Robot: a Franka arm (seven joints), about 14 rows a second.
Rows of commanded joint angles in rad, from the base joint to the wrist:
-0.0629, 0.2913, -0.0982, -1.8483, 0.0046, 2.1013, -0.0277
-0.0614, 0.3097, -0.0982, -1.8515, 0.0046, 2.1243, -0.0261
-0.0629, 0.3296, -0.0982, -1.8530, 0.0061, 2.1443, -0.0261
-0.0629, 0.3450, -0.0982, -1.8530, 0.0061, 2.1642, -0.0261
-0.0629, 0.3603, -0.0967, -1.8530, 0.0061, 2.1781, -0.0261
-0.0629, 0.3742, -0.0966, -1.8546, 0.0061, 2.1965, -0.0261
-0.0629, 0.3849, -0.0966, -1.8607, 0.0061, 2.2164, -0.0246
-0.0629, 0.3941, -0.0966, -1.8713, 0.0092, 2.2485, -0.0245
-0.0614, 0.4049, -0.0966, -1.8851, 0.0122, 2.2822, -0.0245
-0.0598, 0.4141, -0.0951, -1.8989, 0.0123, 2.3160, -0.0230
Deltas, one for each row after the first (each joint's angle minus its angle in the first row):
0.0015, 0.0184, 0.0000, -0.0032, 0.0000, 0.0230, 0.0016
0.0000, 0.0383, 0.0000, -0.0047, 0.0015, 0.0430, 0.0016
0.0000, 0.0537, 0.0000, -0.0047, 0.0015, 0.0629, 0.0016
0.0000, 0.0690, 0.0015, -0.0047, 0.0015, 0.0768, 0.0016
0.0000, 0.0829, 0.0016, -0.0063, 0.0015, 0.0952, 0.0016
0.0000, 0.0936, 0.0016, -0.0124, 0.0015, 0.1151, 0.0031
0.0000, 0.1028, 0.0016, -0.0230, 0.0046, 0.1472, 0.0032
0.0015, 0.1136, 0.0016, -0.0368, 0.0076, 0.1809, 0.0032
0.0031, 0.1228, 0.0031, -0.0506, 0.0077, 0.2147, 0.0047

